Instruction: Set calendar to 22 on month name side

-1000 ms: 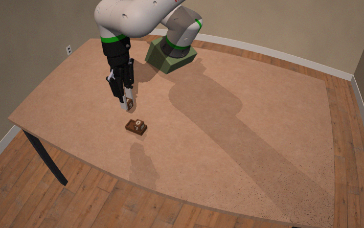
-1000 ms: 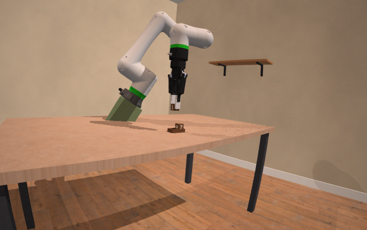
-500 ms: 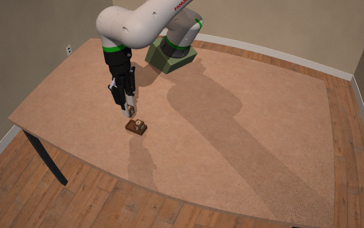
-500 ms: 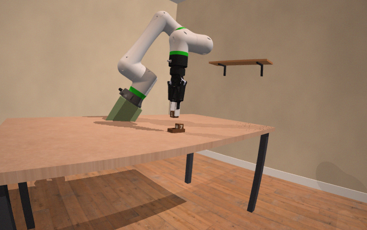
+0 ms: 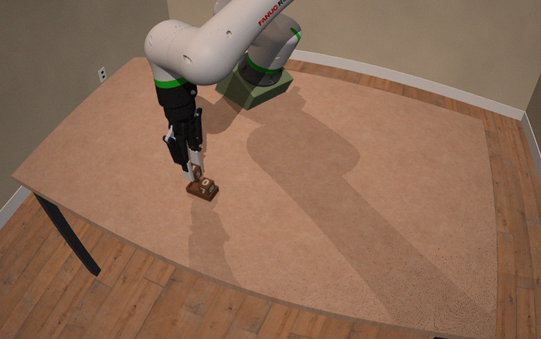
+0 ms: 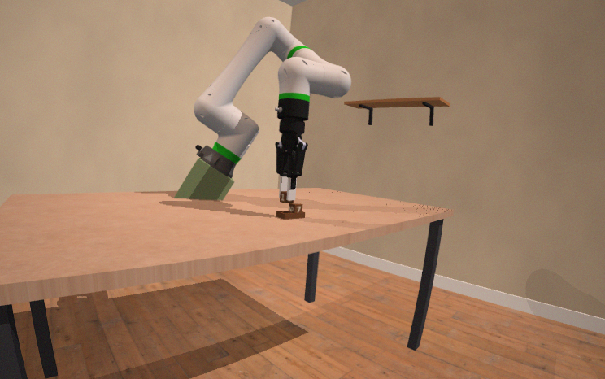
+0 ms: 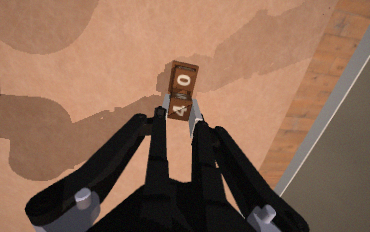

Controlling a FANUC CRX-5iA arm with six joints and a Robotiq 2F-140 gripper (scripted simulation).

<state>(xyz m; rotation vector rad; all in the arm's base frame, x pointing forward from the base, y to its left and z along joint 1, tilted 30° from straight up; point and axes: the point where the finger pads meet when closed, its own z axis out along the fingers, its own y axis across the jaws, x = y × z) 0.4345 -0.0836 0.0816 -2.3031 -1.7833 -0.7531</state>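
My hand is 10 mm short of the digit cube, 30 mm to the right of it and 60 mm above it. Also, from my hand: tray: 20 mm to the left, 80 mm below.
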